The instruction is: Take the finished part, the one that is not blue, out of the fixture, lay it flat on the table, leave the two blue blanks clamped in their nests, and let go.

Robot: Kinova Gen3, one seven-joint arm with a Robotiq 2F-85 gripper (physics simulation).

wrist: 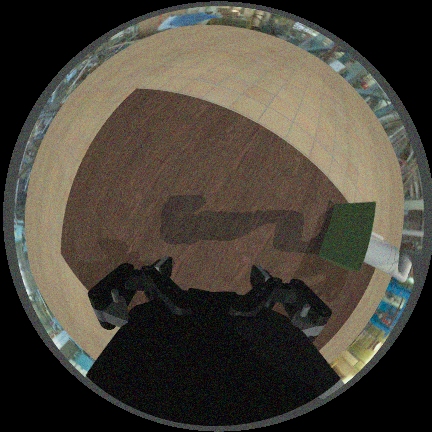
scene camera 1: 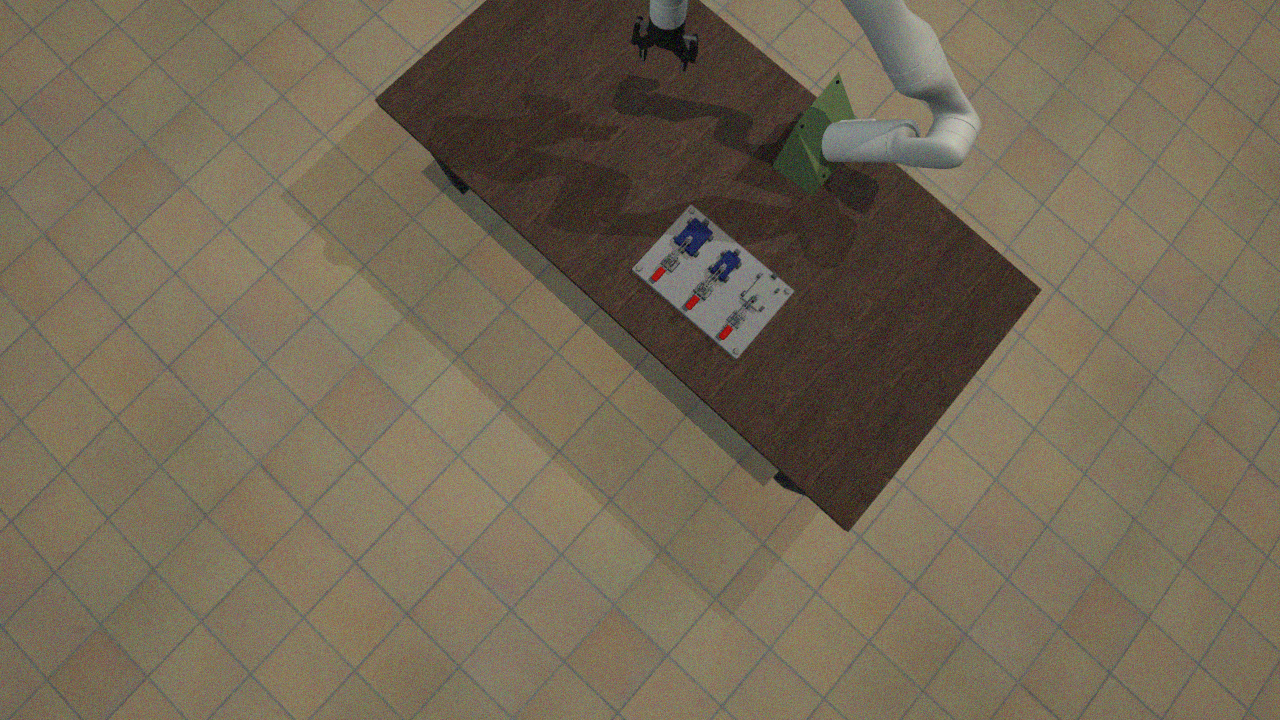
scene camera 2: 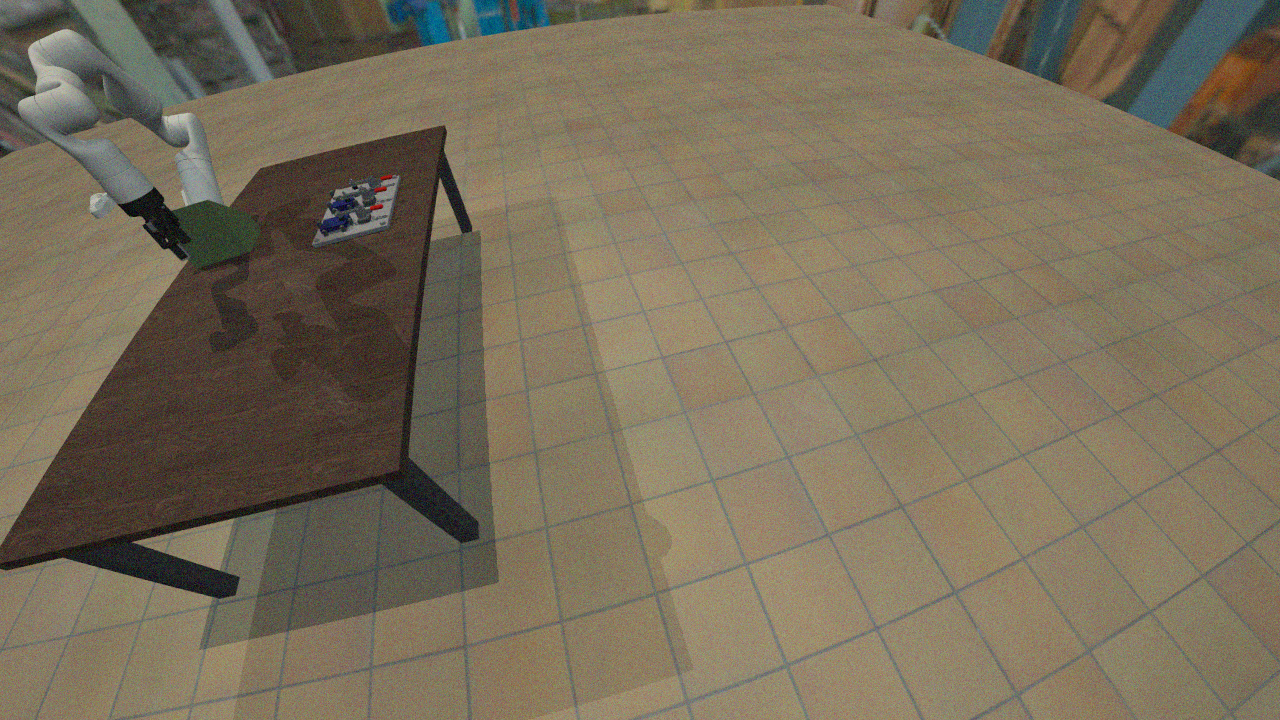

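Seen in the pictures: gripper, fingertip midpoint: [wrist: 211, 269] [scene camera 1: 663, 63] [scene camera 2: 187, 250]; arm's base, origin of the base link: [wrist: 359, 243] [scene camera 1: 833, 142] [scene camera 2: 210, 217].
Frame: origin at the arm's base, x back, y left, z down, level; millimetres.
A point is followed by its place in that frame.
The pale fixture board [scene camera 1: 756, 327] {x -465, y 164, z 88 mm} [scene camera 2: 354, 233] {x -463, y -171, z 90 mm} lies on the table. Two blue blanks, one [scene camera 1: 692, 236] {x -402, y -110, z 68 mm} [scene camera 2: 335, 223] {x -406, y -122, z 67 mm} at an end nest and one [scene camera 1: 725, 265] [scene camera 2: 342, 205] in the middle nest, sit by red-handled clamps. The other end nest [scene camera 1: 751, 300] {x -434, y 109, z 51 mm} shows small grey pieces; whether the non-blue finished part is among them cannot be told. The fixture does not show in the wrist view. My gripper [scene camera 1: 663, 63] {x -194, y -409, z -96 mm} [scene camera 2: 180, 253] {x -194, y -409, z -96 mm} [wrist: 211, 269] {x -194, y -409, z -96 mm} is open and empty, raised above the table and well away from the fixture, its fingers wide apart.
A green panel [scene camera 1: 805, 152] {x -90, y -32, z -27 mm} [scene camera 2: 219, 234] {x -51, y -90, z 22 mm} [wrist: 348, 235] {x -14, y -92, z -1 mm} stands on the table near the arm's base, between the fixture and the table's far long edge. The dark wooden table [scene camera 1: 930, 295] {x -83, y 453, z 103 mm} [scene camera 2: 268, 429] {x -387, y -836, z 103 mm} [wrist: 200, 150] {x -16, y -541, z 103 mm} carries arm shadows. The arm [scene camera 1: 930, 71] {x -45, y 69, z -363 mm} [scene camera 2: 98, 152] {x -220, y -435, z -339 mm} reaches over it.
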